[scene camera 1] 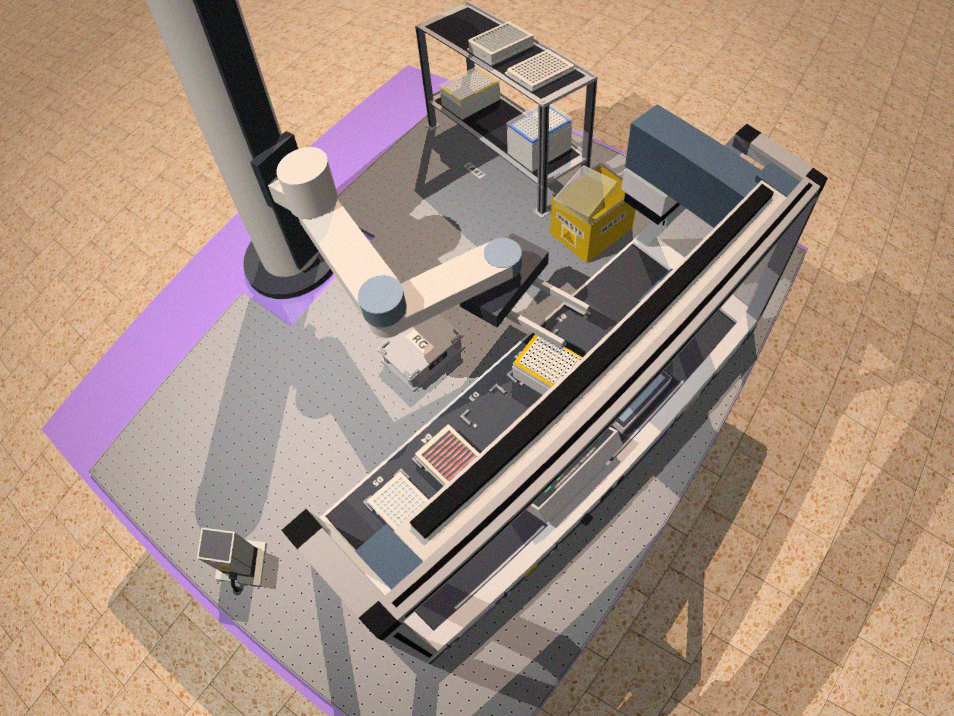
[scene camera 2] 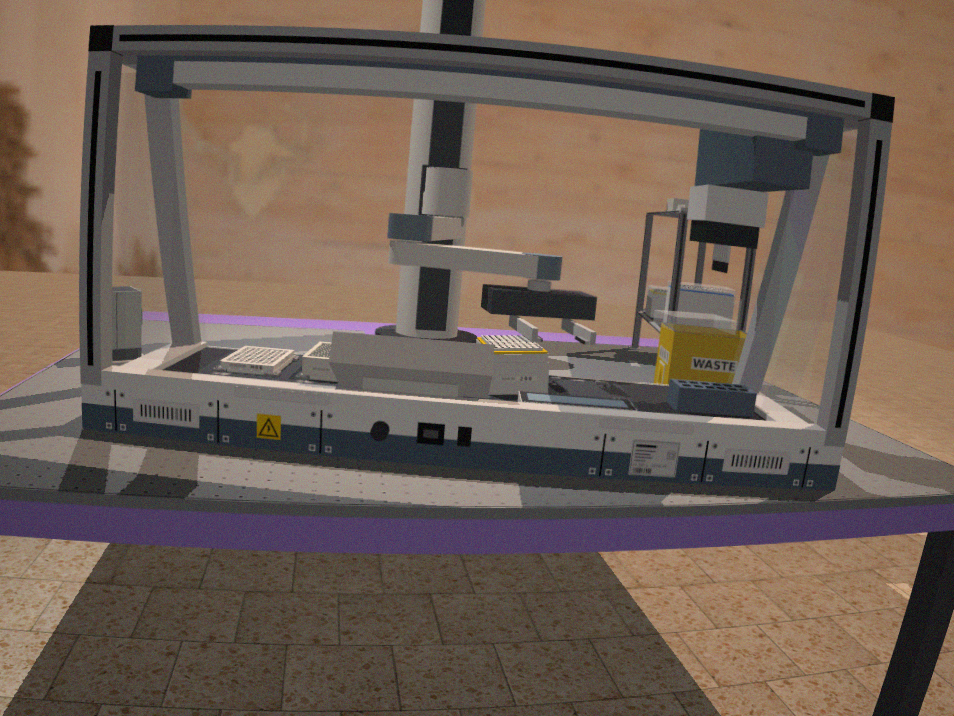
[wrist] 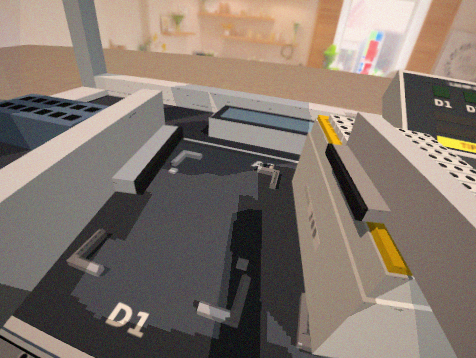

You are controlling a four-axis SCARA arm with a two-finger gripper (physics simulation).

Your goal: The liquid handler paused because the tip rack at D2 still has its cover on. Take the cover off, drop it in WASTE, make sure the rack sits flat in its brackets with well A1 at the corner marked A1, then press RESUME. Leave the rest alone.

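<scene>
The D2 tip rack has a yellow rim and bare white tips on top, with no cover over them. Its A1 corner is not readable, and I cannot tell if it sits fully flat in its brackets. The clear cover rests in the mouth of the yellow WASTE bin, sticking up. My gripper is shut and empty, its two fingers standing apart above the D1 side. In the wrist view its right finger overlaps the rack's edge. RESUME does not show legibly.
A tilted screen stands beyond the rack. A blue tube block is past D1. A red-striped plate and a white plate sit at D4 and D5. An RG box, a shelf rack and a gantry stand around.
</scene>
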